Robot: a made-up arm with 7 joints. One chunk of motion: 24 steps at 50 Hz.
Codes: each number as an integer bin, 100 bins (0 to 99) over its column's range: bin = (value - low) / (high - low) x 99, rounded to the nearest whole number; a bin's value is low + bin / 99 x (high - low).
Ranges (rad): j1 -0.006..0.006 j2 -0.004..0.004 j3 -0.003..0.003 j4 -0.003..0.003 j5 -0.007..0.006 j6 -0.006..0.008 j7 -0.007..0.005
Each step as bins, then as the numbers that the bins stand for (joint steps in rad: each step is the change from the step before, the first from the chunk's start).
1 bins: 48 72 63 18 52 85 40
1 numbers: -0.00018 0.00182 0.00082 -0.00191 -0.00017 0.00602 -0.00215
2 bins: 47 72 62 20 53 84 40
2 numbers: -0.00030 0.00182 0.00076 -0.00179 -0.00004 0.00588 -0.00215
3 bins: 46 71 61 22 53 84 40
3 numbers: -0.00042 0.00174 0.00070 -0.00167 -0.00004 0.00588 -0.00215
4 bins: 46 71 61 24 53 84 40
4 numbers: -0.00042 0.00174 0.00070 -0.00155 -0.00004 0.00588 -0.00215
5 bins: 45 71 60 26 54 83 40
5 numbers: -0.00055 0.00174 0.00064 -0.00142 0.00009 0.00574 -0.00215
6 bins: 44 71 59 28 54 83 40
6 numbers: -0.00067 0.00174 0.00058 -0.00130 0.00009 0.00574 -0.00215
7 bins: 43 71 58 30 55 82 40
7 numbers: -0.00079 0.00174 0.00052 -0.00118 0.00022 0.00560 -0.00215
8 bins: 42 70 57 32 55 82 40
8 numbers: -0.00091 0.00166 0.00045 -0.00106 0.00022 0.00560 -0.00215
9 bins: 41 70 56 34 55 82 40
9 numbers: -0.00103 0.00166 0.00039 -0.00094 0.00022 0.00560 -0.00215
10 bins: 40 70 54 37 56 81 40
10 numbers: -0.00115 0.00166 0.00027 -0.00076 0.00035 0.00545 -0.00215
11 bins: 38 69 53 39 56 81 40
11 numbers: -0.00139 0.00158 0.00021 -0.00064 0.00035 0.00545 -0.00215
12 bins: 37 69 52 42 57 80 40
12 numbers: -0.00152 0.00158 0.00015 -0.00045 0.00048 0.00531 -0.00215
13 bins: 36 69 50 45 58 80 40
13 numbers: -0.00164 0.00158 0.00003 -0.00027 0.00062 0.00531 -0.00215
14 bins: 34 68 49 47 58 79 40
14 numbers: -0.00188 0.00149 -0.00003 -0.00015 0.00062 0.00517 -0.00215
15 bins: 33 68 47 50 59 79 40
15 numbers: -0.00200 0.00149 -0.00015 0.00003 0.00075 0.00517 -0.00215
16 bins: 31 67 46 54 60 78 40
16 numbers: -0.00224 0.00141 -0.00021 0.00027 0.00088 0.00503 -0.00215
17 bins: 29 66 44 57 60 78 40
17 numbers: -0.00248 0.00133 -0.00033 0.00045 0.00088 0.00503 -0.00215
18 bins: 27 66 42 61 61 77 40
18 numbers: -0.00273 0.00133 -0.00045 0.00070 0.00101 0.00489 -0.00215
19 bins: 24 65 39 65 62 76 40
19 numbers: -0.00309 0.00125 -0.00064 0.00094 0.00114 0.00475 -0.00215
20 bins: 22 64 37 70 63 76 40
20 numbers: -0.00333 0.00117 -0.00076 0.00124 0.00127 0.00475 -0.00215
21 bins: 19 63 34 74 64 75 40
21 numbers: -0.00370 0.00109 -0.00094 0.00148 0.00140 0.00461 -0.00215
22 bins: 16 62 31 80 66 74 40
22 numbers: -0.00406 0.00101 -0.00112 0.00185 0.00167 0.00446 -0.00215
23 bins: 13 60 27 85 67 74 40
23 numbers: -0.00442 0.00085 -0.00136 0.00215 0.00180 0.00446 -0.00215
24 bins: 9 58 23 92 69 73 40
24 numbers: -0.00491 0.00069 -0.00161 0.00258 0.00206 0.00432 -0.00215
